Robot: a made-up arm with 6 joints.
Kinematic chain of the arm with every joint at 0, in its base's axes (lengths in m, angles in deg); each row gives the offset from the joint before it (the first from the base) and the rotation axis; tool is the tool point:
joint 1: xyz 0 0 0.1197 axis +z
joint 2: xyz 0 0 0 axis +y
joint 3: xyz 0 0 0.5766 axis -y
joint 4: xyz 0 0 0 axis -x
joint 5: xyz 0.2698 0 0 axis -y
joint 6: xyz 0 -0.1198 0 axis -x
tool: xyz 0 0 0
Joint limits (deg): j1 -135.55..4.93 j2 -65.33..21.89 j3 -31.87..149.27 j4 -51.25..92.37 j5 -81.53..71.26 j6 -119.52..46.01
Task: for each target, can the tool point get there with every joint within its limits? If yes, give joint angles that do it. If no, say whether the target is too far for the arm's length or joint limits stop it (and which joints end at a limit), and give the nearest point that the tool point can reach.
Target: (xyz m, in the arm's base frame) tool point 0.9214 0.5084 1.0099
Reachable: no: too far | nearest point 0.4711 0.4552 0.6949 | short by 0.552 m
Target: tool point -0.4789 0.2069 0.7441
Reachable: yes | joints -34.47 -52.32 62.82 -32.99 -21.05 -25.12
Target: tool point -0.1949 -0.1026 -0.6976
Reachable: no: joint limits stop it (at a limit: joint 1, joint 2, joint 3) | nearest point -0.6749 -0.0679 0.1089 | short by 0.939 m
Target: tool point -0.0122 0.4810 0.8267
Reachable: yes | joints -102.63 -34.70 91.43 -12.28 -60.29 13.99
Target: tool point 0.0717 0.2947 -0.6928
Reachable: no: joint limits stop it (at a limit: joint 2, joint 3) | nearest point 0.1603 0.6588 0.1086 | short by 0.885 m
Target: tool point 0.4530 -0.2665 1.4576
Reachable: no: too far | nearest point 0.2747 -0.1616 0.9311 | short by 0.566 m
